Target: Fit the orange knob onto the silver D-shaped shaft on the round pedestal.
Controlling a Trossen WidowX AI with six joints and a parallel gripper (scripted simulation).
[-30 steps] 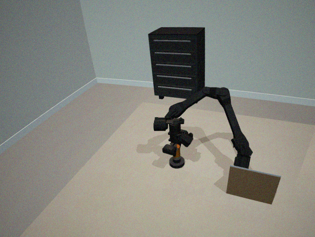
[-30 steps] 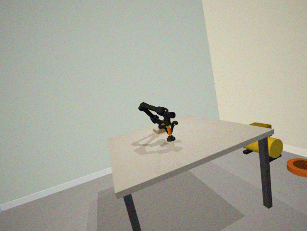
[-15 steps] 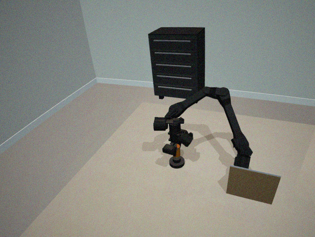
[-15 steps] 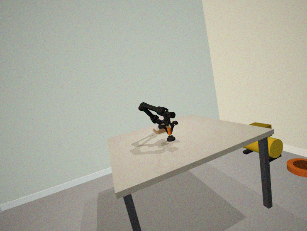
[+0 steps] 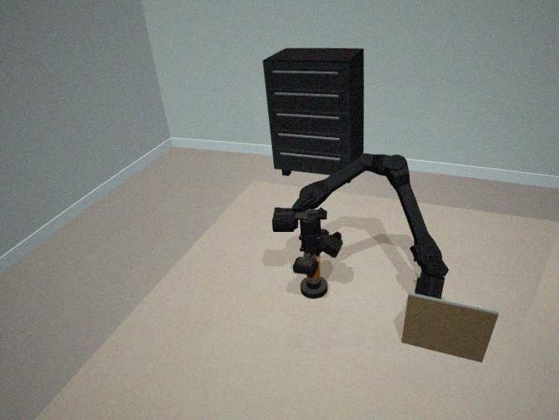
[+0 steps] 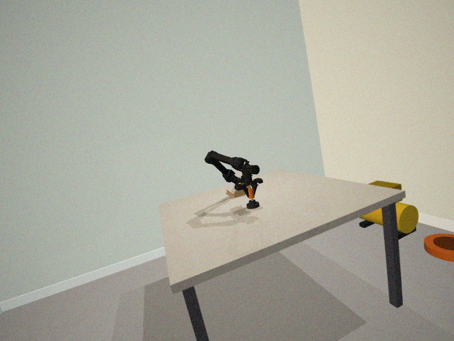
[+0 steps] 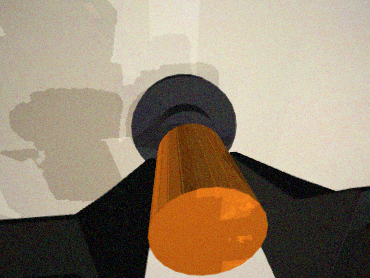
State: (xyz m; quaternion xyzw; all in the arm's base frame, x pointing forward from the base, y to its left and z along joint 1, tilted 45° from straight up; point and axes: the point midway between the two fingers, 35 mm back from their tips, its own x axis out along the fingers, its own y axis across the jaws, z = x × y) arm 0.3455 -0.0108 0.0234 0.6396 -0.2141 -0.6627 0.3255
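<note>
Right now the orange knob is 30 mm above my gripper tip. From my gripper tip the other things lie so: dark round pedestal (40 mm below).
</note>
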